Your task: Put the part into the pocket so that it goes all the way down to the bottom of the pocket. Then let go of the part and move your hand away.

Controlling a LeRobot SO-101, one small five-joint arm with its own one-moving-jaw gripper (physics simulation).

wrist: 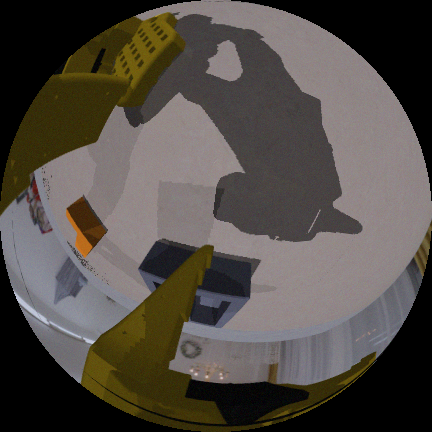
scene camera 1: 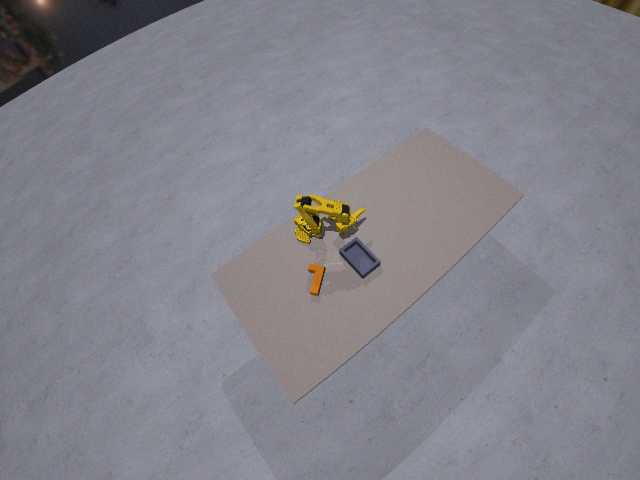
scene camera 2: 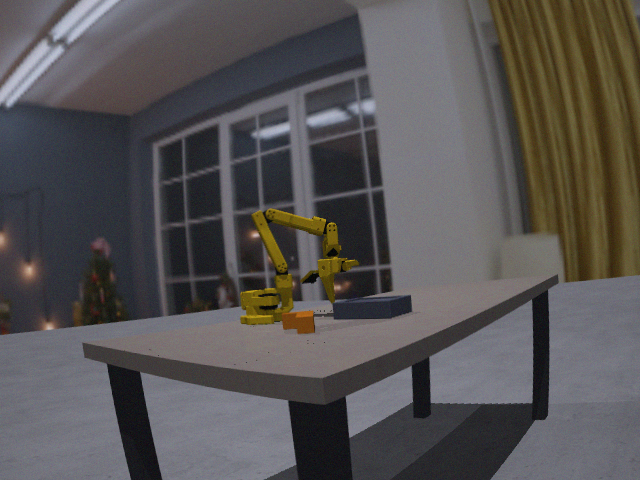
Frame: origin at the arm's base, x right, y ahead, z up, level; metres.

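Seen in the pictures: hand, tool point: [wrist: 212, 254] [scene camera 1: 343, 234] [scene camera 2: 333, 301]; arm's base, link origin: [wrist: 115, 85] [scene camera 1: 311, 235] [scene camera 2: 273, 321].
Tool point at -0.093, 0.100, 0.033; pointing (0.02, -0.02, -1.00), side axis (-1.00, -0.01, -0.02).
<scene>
Offsets run from my tool point to a thing's middle, as dx, dy, dz. "pt": to the spot under its first point. Level surfaces: height alone.
The orange L-shaped part @(+0.204, +0.067, -0.018) [scene camera 1: 316, 280] [scene camera 2: 298, 321] [wrist: 89, 229] lies flat on the table, apart from the dark blue-grey block @(+0.013, +0.110, -0.015) [scene camera 1: 371, 268] [scene camera 2: 372, 308] [wrist: 227, 276]. The block's pocket @(pt +0.017, +0.113, +0.004) [scene camera 1: 359, 256] is an empty recess in its top; in the wrist view the block is seen at a steep slant and the fixed jaw covers part of it. My gripper [scene camera 1: 353, 222] [scene camera 2: 345, 283] is fully open and empty. It points down, beside the block on the arm's side, with the fixed jaw [wrist: 165, 305] low near the block. The moving jaw is swung far out.
The yellow arm's base [scene camera 1: 308, 227] [scene camera 2: 261, 305] stands near the table's long edge, behind the part and the block. The table @(dz -0.033) [scene camera 1: 423, 191] [scene camera 2: 217, 356] is beige with straight edges. The arm's dark shadow falls on the table in the wrist view.
</scene>
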